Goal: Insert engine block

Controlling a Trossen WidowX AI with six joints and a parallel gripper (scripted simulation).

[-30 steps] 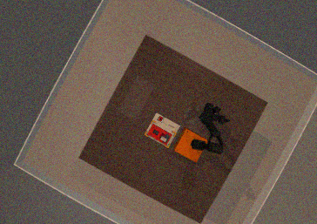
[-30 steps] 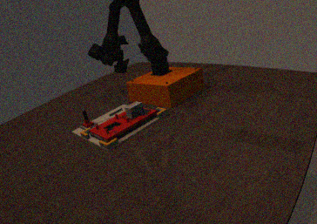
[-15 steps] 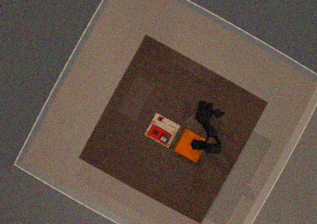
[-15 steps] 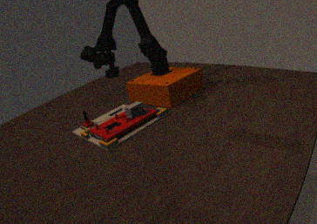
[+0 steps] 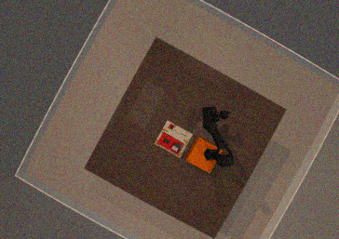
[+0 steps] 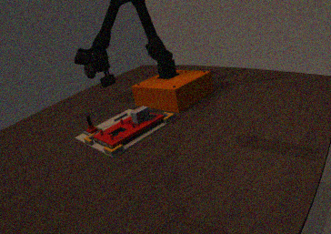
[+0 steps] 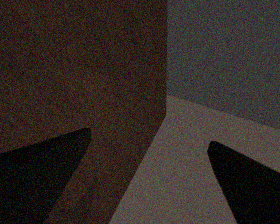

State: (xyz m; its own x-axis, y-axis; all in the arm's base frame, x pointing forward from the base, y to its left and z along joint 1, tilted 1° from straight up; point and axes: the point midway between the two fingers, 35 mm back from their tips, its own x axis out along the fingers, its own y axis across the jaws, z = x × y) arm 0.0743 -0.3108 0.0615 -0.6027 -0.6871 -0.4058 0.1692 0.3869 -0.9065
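Now: gripper tip 430 mm to the right of the engine block, 200 mm short of it and 80 mm above it. Also, from my gripper tip: upright peg 310 mm ahead, 300 mm to the left, 90 mm below.
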